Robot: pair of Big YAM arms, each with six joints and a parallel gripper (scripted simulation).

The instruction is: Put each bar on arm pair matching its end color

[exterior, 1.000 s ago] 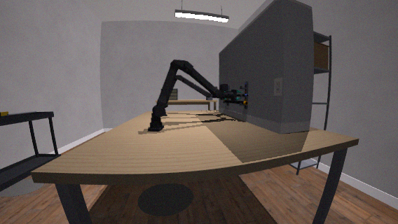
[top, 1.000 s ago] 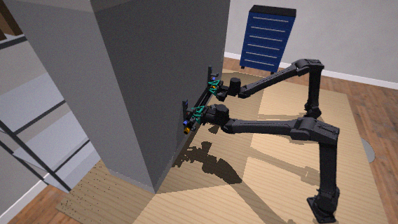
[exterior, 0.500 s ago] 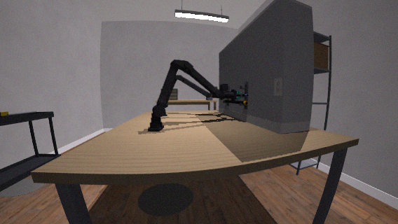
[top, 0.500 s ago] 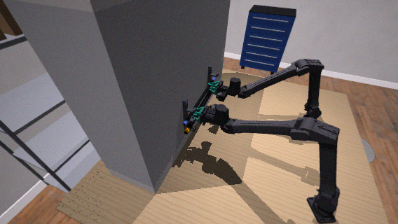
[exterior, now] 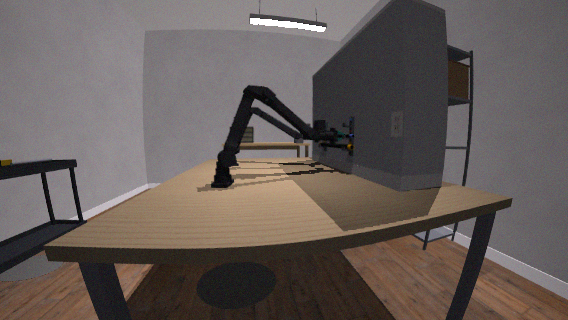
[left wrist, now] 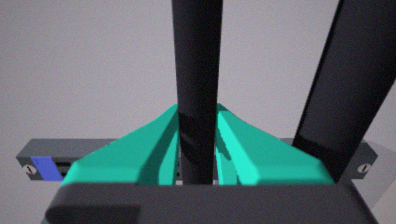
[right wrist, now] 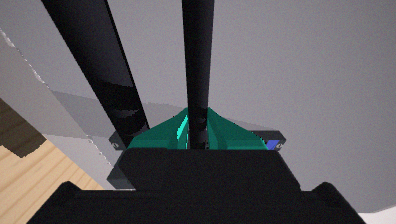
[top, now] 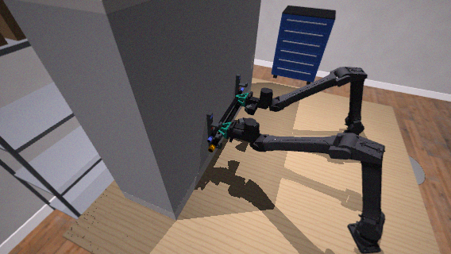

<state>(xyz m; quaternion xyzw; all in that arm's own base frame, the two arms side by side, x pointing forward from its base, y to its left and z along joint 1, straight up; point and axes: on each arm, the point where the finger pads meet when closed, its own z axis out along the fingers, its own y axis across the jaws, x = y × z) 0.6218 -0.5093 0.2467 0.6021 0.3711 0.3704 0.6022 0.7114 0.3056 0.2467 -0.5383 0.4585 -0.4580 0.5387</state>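
The blue-ended bar is 15 cm to the right of my left hand and 1 cm behind it. Also, from my left hand: orange-ended bar 15 cm to the right, 7 cm below, 1 cm behind; then grey wall block 20 cm above, 18 cm to the right, 17 cm ahead.
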